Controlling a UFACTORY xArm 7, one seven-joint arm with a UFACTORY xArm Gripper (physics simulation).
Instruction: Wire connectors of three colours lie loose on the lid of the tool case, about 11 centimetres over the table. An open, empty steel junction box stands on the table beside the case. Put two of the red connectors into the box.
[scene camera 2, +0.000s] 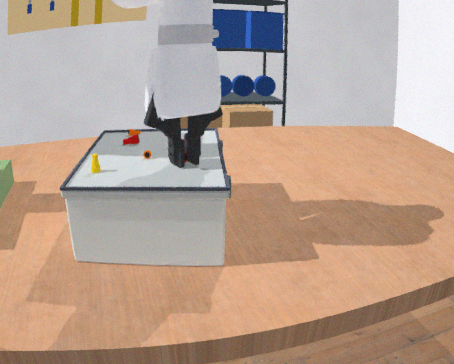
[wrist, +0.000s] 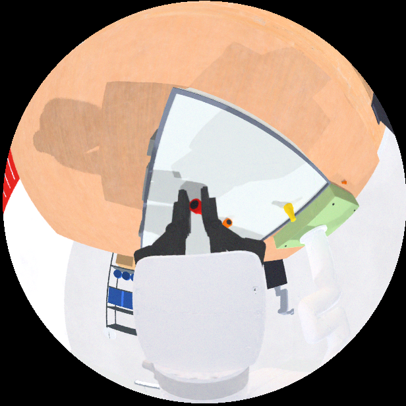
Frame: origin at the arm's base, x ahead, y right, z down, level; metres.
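Seen in the pictures: gripper, between the fingertips: (scene camera 2: 184, 163).
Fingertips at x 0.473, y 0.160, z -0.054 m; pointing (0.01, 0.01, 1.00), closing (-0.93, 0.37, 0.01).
Pixels of each thing's middle, then the offset from my fingertips to it. "spot": a spot on its surface instead. Level surfaces: height alone.
- tool case lid, a spot on its surface: (scene camera 2: 150, 181) spot: dy +0.062, dx -0.053, dz +0.000 m
- orange connector, middle of its body: (scene camera 2: 147, 153) dy -0.044, dx -0.051, dz -0.005 m
- yellow connector, middle of its body: (scene camera 2: 95, 163) dy +0.009, dx -0.130, dz -0.012 m
- table, height of its surface: dz +0.111 m
My gripper (scene camera 2: 186, 162) (wrist: 195, 196) is low over the tool case lid (scene camera 2: 150, 181) (wrist: 280, 172), near the edge on the right in the scene view. It is shut on a red connector (scene camera 2: 186, 156) (wrist: 199, 206), mostly hidden by the fingers in the scene view. Another red connector (scene camera 2: 131, 140) lies at the back left of the lid, beside an orange one (scene camera 2: 134, 132). An orange connector (scene camera 2: 147, 154) (wrist: 228, 222) lies near my fingers. A yellow connector (scene camera 2: 95, 164) (wrist: 289, 211) stands to the left. A green box (scene camera 2: 4, 181) (wrist: 320, 215), apparently the junction box, stands beside the case; its inside is hidden.
A small orange thing (wrist: 344, 182) lies on the table (scene camera 2: 350, 165) (wrist: 150, 55) beyond the green box. A shelf rack (scene camera 2: 285, 75) with blue bins stands behind the table. A white arm-like object (wrist: 320, 260) shows near the green box in the wrist view.
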